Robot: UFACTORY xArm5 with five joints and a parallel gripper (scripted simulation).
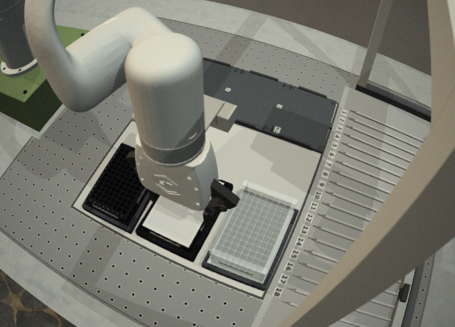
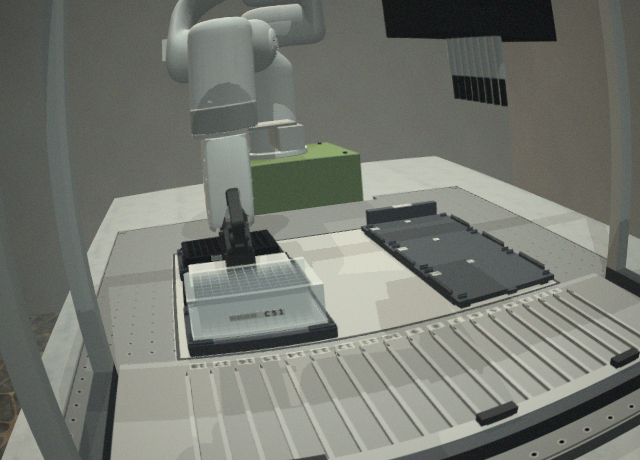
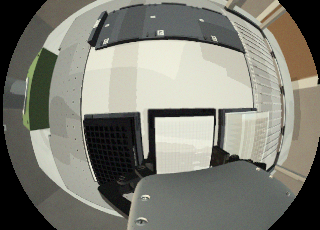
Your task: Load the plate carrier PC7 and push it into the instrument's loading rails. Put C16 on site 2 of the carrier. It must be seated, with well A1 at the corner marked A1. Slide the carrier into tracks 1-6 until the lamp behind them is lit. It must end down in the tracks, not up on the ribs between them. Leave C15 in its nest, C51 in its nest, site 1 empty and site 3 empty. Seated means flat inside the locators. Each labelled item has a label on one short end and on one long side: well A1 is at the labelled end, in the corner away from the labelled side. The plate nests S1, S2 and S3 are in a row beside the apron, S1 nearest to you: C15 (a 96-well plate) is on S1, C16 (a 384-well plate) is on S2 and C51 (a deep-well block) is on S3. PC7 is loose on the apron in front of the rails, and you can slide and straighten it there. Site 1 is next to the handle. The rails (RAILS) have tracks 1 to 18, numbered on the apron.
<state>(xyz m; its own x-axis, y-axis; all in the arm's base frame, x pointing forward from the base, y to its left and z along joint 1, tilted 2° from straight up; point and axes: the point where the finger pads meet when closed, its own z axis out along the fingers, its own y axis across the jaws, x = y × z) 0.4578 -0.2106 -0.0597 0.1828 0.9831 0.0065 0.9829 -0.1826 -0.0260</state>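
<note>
The nest S2 is 2 cm below my hand. Also, from my hand: carrier PC7: 5 cm ahead, 25 cm to the left, 1 cm below; then frame post: 17 cm ahead, 19 cm to the right, 22 cm above; then black plate C15: 11 cm behind, 1 cm to the left, 1 cm below.
</note>
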